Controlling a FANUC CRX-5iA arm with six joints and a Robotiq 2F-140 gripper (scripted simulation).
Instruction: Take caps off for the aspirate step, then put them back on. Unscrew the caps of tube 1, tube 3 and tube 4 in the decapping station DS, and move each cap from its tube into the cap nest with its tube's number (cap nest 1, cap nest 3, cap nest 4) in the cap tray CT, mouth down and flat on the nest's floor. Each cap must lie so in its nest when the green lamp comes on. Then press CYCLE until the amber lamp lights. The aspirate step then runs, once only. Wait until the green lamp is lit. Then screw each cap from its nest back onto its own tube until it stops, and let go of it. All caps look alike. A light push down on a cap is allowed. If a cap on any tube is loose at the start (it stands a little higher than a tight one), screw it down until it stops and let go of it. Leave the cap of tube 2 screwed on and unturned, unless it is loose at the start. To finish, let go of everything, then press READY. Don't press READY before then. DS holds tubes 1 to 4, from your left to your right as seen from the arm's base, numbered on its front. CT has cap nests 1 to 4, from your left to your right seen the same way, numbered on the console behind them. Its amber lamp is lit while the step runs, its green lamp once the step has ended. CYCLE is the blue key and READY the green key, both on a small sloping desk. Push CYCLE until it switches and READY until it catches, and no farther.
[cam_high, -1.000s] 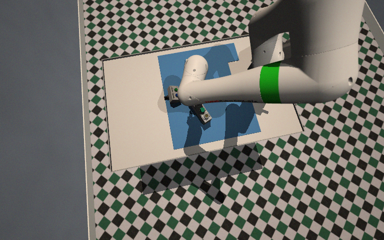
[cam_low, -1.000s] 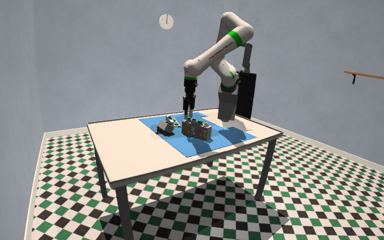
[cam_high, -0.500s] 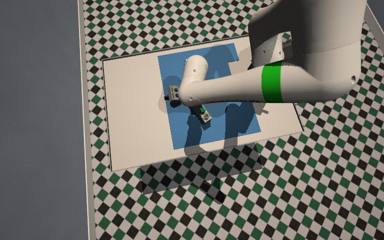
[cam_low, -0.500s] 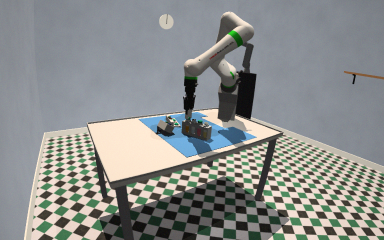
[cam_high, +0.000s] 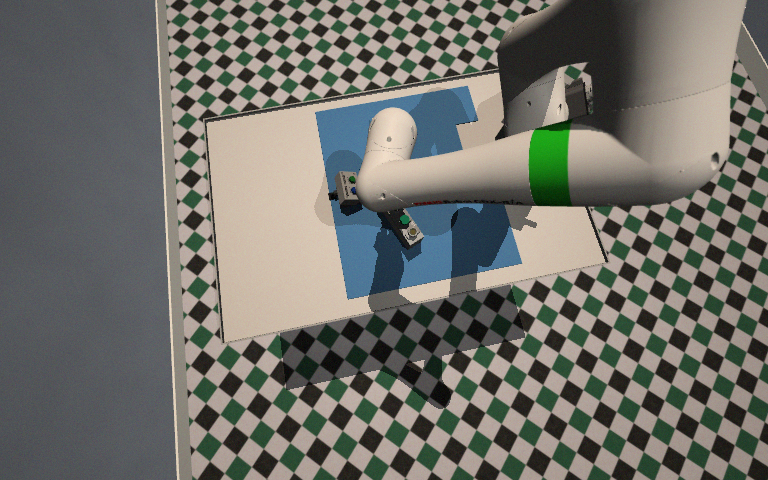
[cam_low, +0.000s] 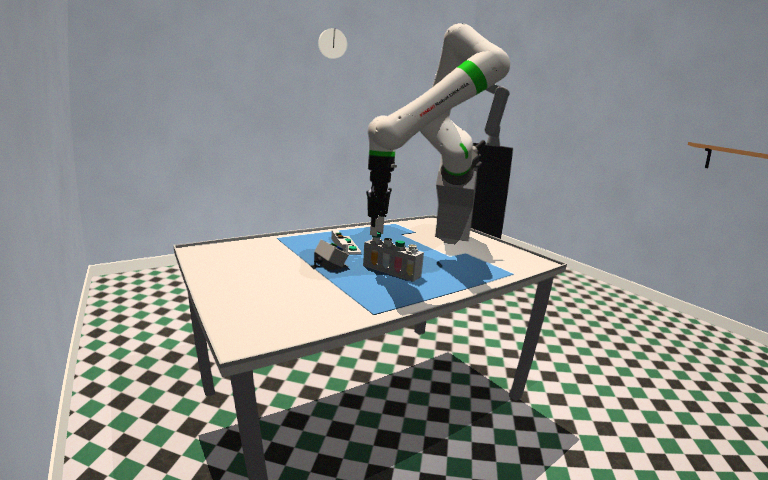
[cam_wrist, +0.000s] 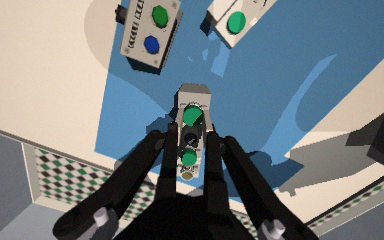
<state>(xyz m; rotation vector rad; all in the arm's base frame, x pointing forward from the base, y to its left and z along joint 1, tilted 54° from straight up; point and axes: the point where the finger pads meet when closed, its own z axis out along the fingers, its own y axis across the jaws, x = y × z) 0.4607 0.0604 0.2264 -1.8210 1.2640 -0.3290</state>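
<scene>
My gripper is now 13 cm short of the blue cycle key, 4 cm to the left of it and 9 cm above it. From my hand the other things lie so: table edge (8 cm ahead, 52 cm to the right, 16 cm below); sloping key desk (15 cm ahead, 5 cm to the right, 11 cm below); green ready key (14 cm ahead, 8 cm to the right, 9 cm below).
</scene>
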